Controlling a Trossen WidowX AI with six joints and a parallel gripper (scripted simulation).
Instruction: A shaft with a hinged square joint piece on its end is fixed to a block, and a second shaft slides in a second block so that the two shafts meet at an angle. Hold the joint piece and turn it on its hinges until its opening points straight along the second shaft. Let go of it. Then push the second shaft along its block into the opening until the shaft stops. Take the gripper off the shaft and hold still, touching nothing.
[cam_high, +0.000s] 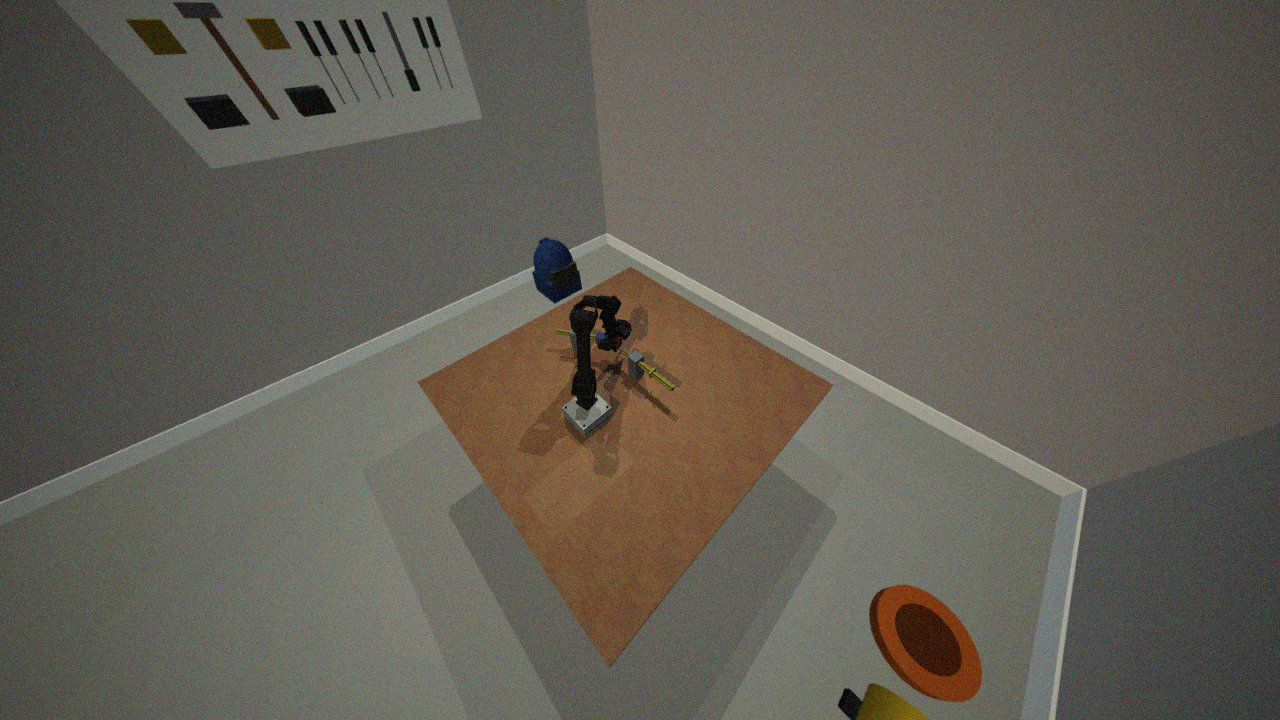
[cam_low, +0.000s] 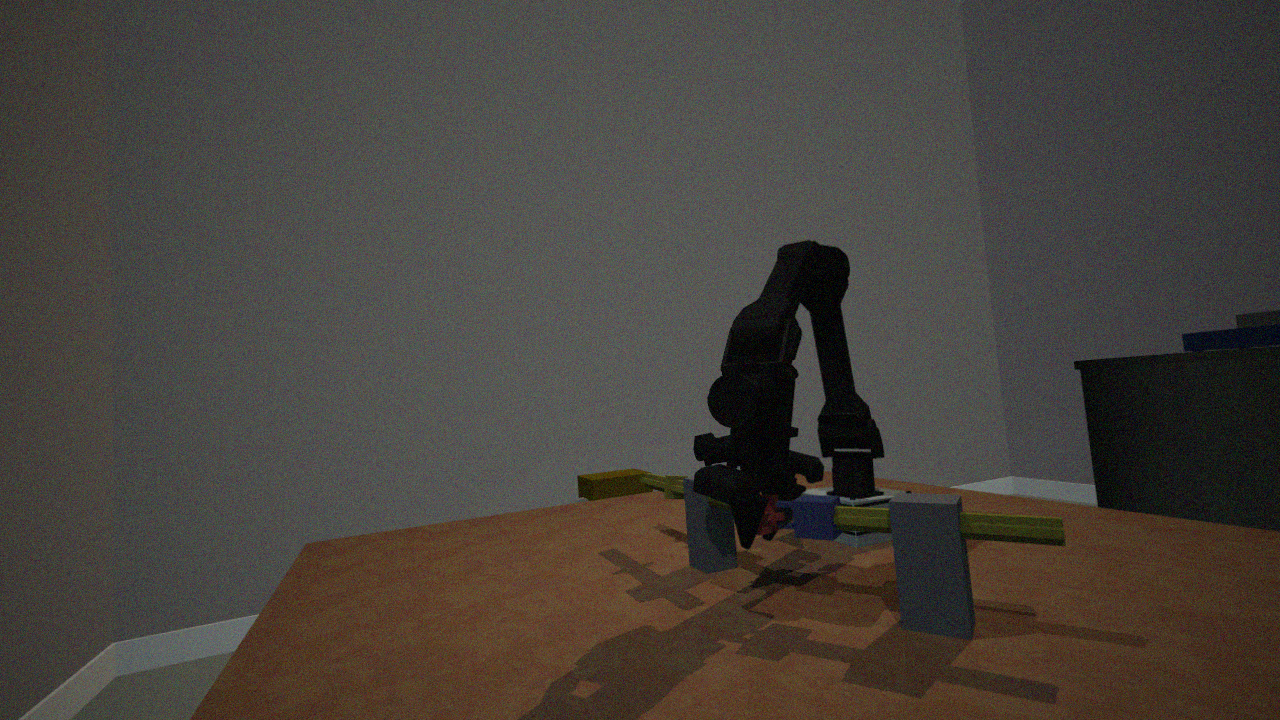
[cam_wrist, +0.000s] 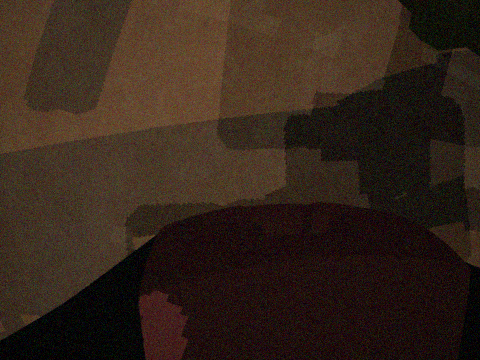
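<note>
My gripper tip is now 4 cm below the red piece and 1 cm to the right of it.
</note>
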